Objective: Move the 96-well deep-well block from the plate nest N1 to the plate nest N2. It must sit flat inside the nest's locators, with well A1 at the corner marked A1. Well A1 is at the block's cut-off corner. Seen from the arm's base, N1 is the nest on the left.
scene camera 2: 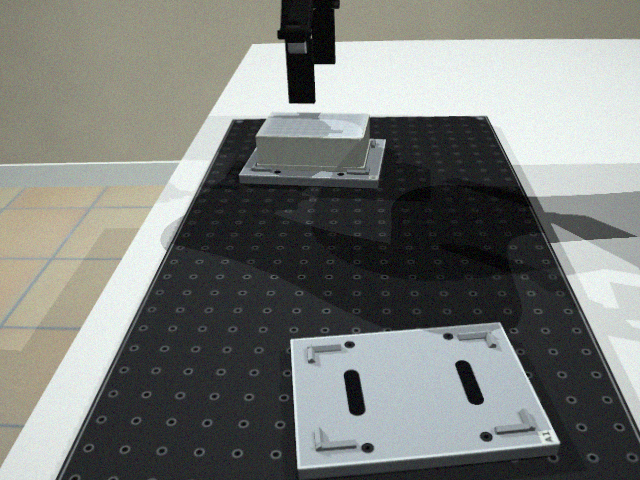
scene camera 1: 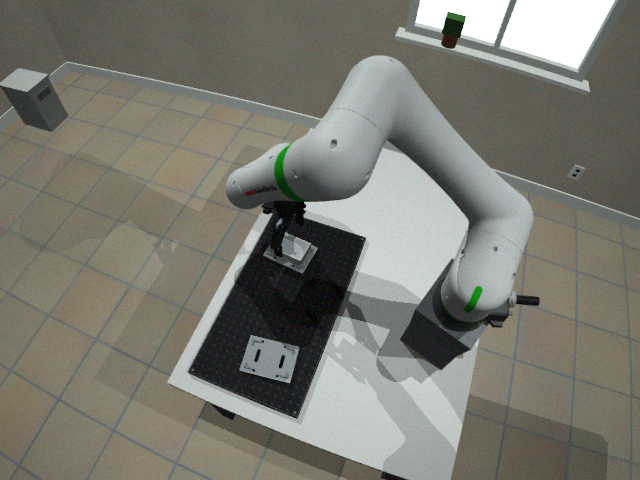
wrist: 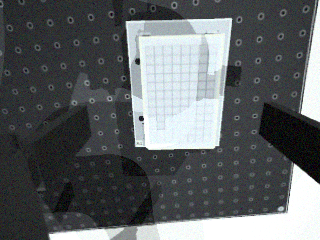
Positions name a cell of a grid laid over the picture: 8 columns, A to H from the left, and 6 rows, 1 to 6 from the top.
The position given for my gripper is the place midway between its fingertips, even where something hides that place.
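Observation:
Scene camera 1 gives me a plate nest (scene camera 1: D5), a 96-well deep-well block (scene camera 1: D4) and my gripper (scene camera 1: D3). In scene camera 2 I see my gripper (scene camera 2: D2) along with the block (scene camera 2: D2), and there is a plate nest (scene camera 2: E2) as well. The wrist view shows me the block (wrist: E2) and my gripper (wrist: E3).

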